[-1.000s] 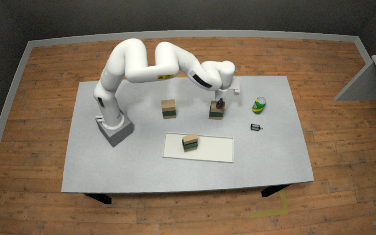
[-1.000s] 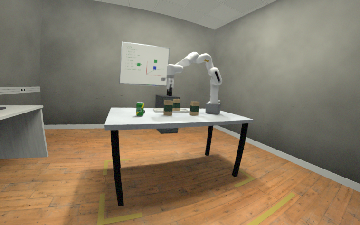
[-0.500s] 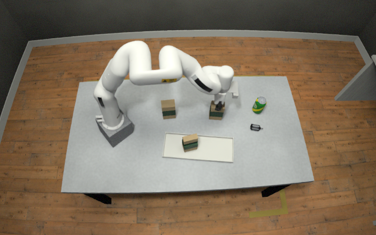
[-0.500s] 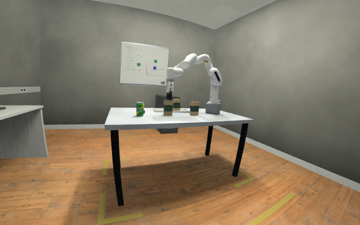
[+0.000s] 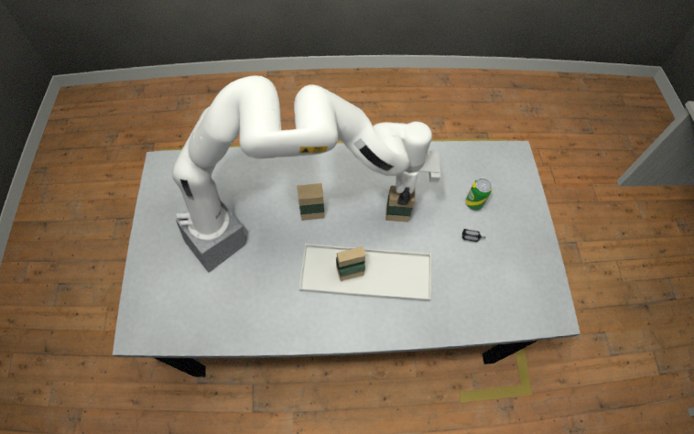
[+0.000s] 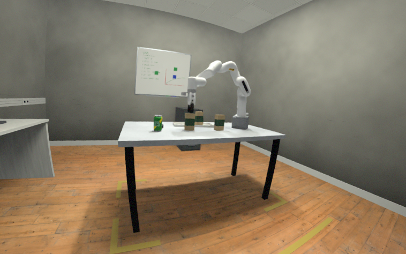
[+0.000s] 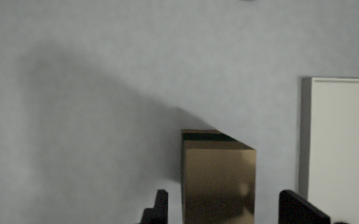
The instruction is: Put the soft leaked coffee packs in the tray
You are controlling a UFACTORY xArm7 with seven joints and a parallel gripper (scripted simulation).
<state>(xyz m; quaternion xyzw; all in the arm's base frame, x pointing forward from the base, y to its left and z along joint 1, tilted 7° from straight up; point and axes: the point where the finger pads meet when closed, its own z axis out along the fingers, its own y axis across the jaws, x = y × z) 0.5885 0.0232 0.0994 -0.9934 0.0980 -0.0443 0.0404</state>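
My hand is 19 cm to the left of the white tray, 16 cm above it and 13 cm past it. Round my hand: green soda can: 28 cm ahead, 10 cm below, 2 cm to the left.
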